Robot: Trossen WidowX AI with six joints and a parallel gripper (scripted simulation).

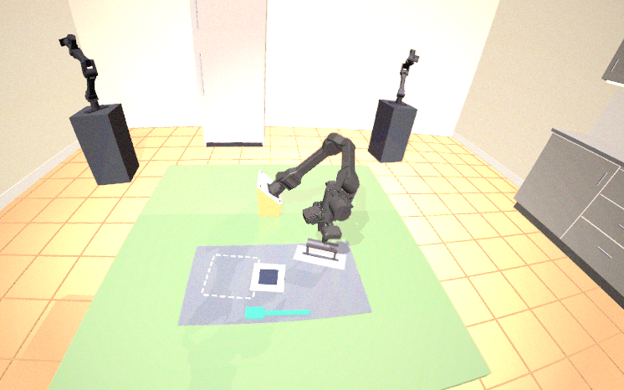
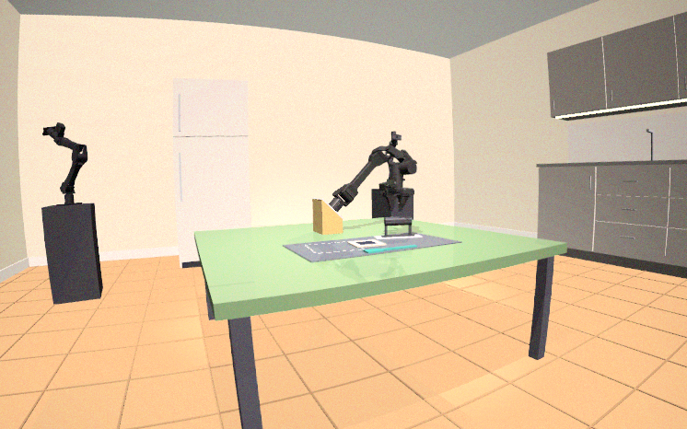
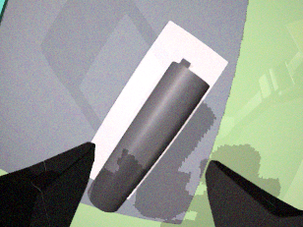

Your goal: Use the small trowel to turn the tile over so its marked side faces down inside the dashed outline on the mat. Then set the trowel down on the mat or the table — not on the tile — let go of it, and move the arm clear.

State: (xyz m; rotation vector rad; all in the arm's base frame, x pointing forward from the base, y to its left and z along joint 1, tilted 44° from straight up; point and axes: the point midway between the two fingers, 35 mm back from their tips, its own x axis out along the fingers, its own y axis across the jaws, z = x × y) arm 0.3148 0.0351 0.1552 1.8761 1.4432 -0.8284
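Now: the trowel 1 cm to the right of my gripper tip and 8 cm below it. Round my gripper tip: square tile 6 cm ahead, 21 cm to the right, 11 cm below; then teal flat tool 20 cm ahead, 23 cm to the right, 11 cm below; then grey mat 7 cm ahead, 19 cm to the right, 13 cm below.
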